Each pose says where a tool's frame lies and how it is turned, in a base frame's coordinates. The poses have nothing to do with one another.
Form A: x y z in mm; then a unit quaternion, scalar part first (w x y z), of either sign.
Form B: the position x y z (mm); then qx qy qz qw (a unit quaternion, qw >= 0). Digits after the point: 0 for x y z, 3 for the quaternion.
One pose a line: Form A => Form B
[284 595 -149 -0.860 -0.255 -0.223 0.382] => [284 595 -149 0.255 0.223 -0.382 0.860]
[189 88 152 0.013 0.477 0.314 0.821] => [189 88 152 0.477 0.314 0.821 0.013]
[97 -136 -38 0.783 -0.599 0.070 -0.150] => [97 -136 -38 -0.599 0.070 -0.150 0.783]
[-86 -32 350 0.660 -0.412 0.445 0.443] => [-86 -32 350 -0.412 0.445 0.443 0.660]
